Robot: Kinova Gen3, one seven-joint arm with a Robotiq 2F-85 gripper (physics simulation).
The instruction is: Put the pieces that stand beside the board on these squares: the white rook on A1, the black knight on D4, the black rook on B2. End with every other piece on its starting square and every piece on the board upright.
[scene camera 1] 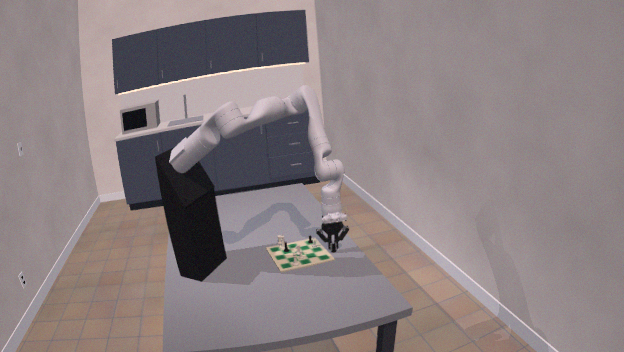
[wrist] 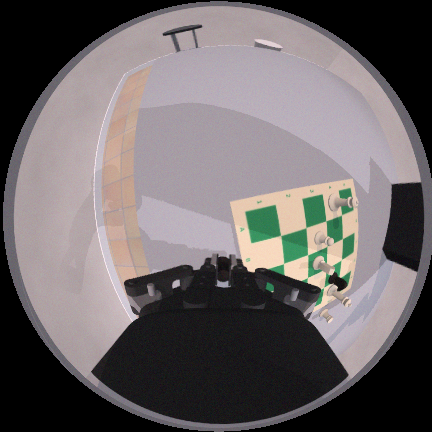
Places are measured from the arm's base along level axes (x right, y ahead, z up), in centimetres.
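Where they show: gripper, between the fingertips: [scene camera 1: 333, 250] [wrist: 223, 261]; arm's base, origin of its link: [scene camera 1: 179, 162].
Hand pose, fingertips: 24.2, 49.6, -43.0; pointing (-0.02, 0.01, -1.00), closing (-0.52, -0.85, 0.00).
Things, the pixels of their top centre, and the offset from my fingertips, as dx, dy, dz. "spot": a spot on its surface instead. Level surfaces: height alone.
- black rook, centre of its top: [wrist: 222, 276] -0.6, +0.4, +2.3
- short white piece, centre of its top: [wrist: 330, 319] -22.4, -11.0, +2.2
- corner, a spot on its surface: [wrist: 342, 202] spot: -1.3, -16.9, +2.1
- table, height of its surface: dz -1.1
My gripper [scene camera 1: 333, 248] [wrist: 223, 261] is low over the table, just right of the board in the scene view. Its fingers are drawn together on a dark piece that looks like the black rook [wrist: 223, 271]; its shape is mostly hidden. The green and cream board [scene camera 1: 282, 268] [wrist: 237, 212] shows A1 bare in the wrist view. A black piece [scene camera 1: 286, 247] [wrist: 339, 281] stands on the board's far left part in the scene view. Another black piece [scene camera 1: 310, 240] is near the back edge; its kind is unclear. A short white piece [wrist: 326, 315] stands by the board's edge, possibly the white rook.
Other white pieces stand upright on the board, one at a corner [wrist: 342, 202], others [wrist: 323, 238] [wrist: 323, 265] [wrist: 340, 296] further in. The black robot pedestal [scene camera 1: 195, 230] [wrist: 405, 225] stands beyond the board. The table [scene camera 1: 280, 310] ends at a right-hand edge near my gripper.
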